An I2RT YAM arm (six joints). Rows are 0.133 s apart.
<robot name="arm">
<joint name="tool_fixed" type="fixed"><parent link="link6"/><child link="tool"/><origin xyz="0 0 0" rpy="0 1.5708 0"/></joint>
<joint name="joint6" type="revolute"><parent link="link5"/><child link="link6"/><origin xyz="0.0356 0 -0.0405"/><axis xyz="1 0 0"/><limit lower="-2.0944" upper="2.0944"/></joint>
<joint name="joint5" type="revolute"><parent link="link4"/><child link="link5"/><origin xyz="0.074 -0.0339 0.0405"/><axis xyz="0 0 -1"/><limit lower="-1.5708" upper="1.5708"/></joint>
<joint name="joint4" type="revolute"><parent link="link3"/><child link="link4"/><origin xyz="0.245 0.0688 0.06"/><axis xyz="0 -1 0"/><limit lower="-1.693" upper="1.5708"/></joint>
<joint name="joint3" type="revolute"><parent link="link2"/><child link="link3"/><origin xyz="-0.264 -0.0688 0"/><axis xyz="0 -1 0"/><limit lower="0" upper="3.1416"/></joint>
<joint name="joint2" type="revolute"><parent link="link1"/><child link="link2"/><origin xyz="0.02 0.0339 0.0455"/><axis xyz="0 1 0"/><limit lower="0" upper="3.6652"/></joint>
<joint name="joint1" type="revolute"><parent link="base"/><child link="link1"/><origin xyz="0 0 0.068"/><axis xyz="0 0 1"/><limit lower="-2.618" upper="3.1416"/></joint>
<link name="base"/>
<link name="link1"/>
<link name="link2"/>
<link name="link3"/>
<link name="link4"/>
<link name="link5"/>
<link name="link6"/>
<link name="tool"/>
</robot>
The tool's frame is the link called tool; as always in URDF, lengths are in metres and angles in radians.
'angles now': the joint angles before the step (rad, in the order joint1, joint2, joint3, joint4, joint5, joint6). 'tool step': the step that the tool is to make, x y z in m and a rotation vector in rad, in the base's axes. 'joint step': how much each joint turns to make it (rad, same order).
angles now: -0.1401, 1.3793, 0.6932, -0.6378, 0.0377, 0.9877
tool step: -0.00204, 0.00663, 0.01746, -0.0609, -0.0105, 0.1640
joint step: 0.0321, -0.0543, 0.0312, -0.0604, 0.0233, -0.1428
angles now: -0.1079, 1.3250, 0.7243, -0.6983, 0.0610, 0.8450
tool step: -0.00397, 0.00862, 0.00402, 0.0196, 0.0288, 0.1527
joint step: 0.0298, -0.0163, 0.0086, -0.0511, -0.0478, -0.1146
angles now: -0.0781, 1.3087, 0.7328, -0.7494, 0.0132, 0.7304
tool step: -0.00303, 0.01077, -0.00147, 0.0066, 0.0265, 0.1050
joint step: 0.0463, -0.0022, -0.0049, -0.0239, -0.0185, -0.0560
